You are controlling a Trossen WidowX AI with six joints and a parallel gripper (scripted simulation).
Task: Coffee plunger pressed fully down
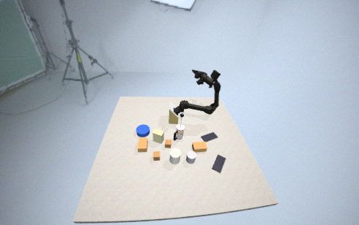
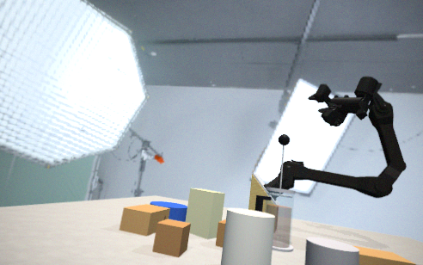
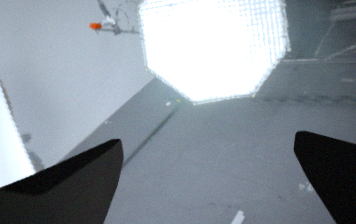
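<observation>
The coffee press lies 360 mm ahead of my gripper tip, 120 mm to the right of it and 370 mm below it. Round my gripper tip: grey cylinder: 570 mm ahead, 30 mm to the right, 470 mm below; blue disc: 290 mm ahead, 440 mm to the right, 480 mm below; pale block: 380 mm ahead, 290 mm to the right, 450 mm below.
</observation>
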